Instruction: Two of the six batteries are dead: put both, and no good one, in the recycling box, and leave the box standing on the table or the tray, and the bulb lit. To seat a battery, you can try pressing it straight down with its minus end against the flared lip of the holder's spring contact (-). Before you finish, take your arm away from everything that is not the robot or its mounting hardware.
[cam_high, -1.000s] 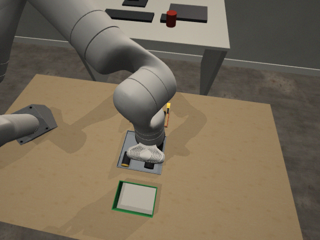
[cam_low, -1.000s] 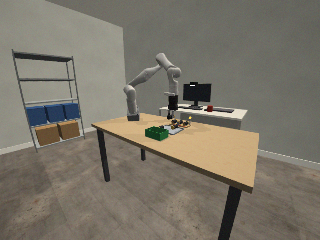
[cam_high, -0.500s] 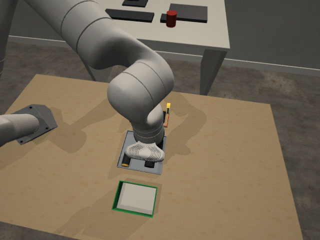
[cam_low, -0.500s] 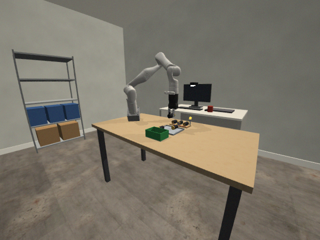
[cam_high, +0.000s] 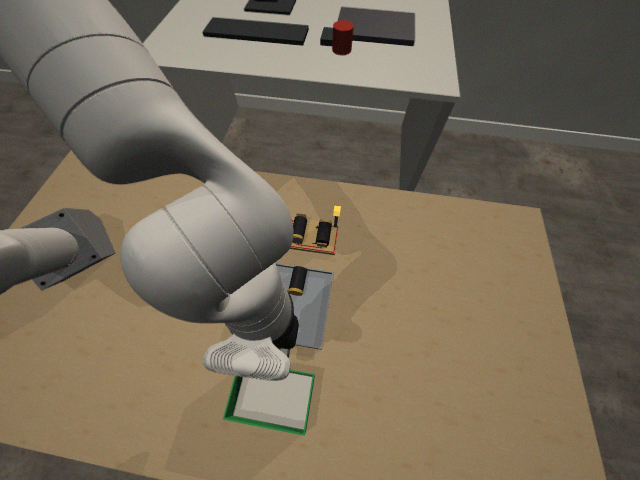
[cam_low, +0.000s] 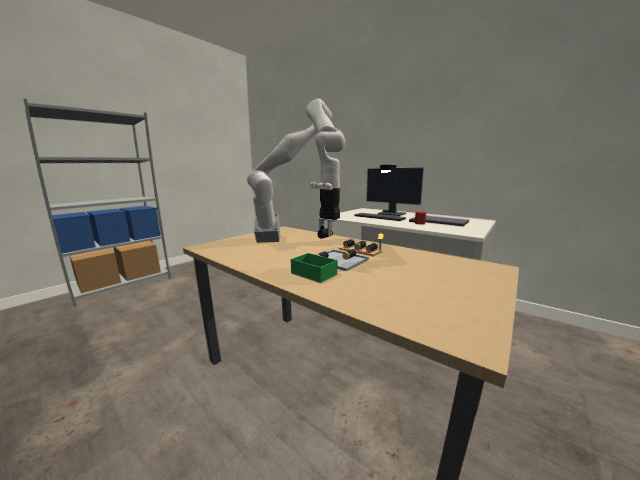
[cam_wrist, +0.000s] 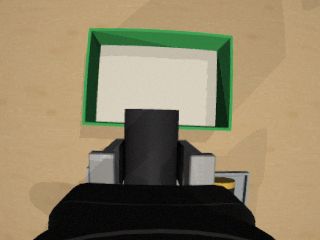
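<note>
Right now my hand is 10 mm past the green recycling box, 70 mm to the left of it and 140 mm above it. Round my hand: grey tray 30 mm behind, 130 mm to the left, 160 mm below.
</note>
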